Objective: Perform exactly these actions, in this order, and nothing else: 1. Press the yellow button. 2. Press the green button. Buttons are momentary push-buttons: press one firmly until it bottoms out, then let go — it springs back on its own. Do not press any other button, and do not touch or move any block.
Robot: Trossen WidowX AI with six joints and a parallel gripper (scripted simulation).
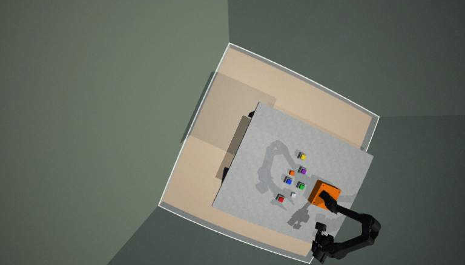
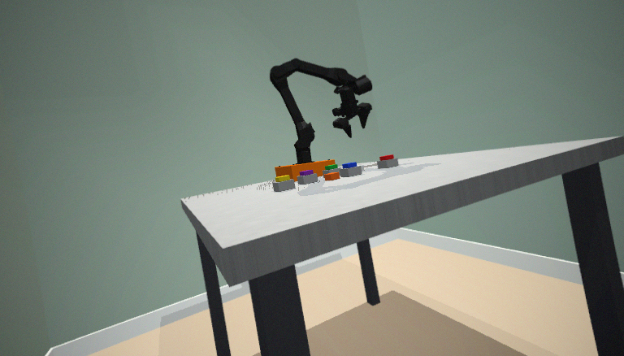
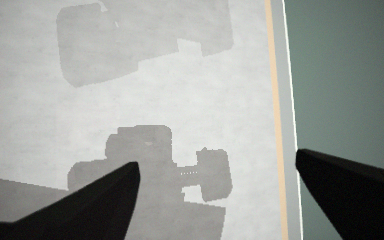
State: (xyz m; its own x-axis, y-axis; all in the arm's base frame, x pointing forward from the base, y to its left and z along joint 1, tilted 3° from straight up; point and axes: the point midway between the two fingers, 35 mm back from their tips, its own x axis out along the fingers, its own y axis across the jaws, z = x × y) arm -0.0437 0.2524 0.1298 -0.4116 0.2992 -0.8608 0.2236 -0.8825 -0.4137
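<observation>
Right now the yellow button is 37 cm ahead of my gripper tip, 41 cm to the right of it and 11 cm below it. From my gripper tip the other things lie so: red button (31 cm ahead, 5 cm to the right, 11 cm below); green button (23 cm ahead, 22 cm to the right, 11 cm below); small white block (23 cm ahead, 12 cm to the right, 14 cm below).
</observation>
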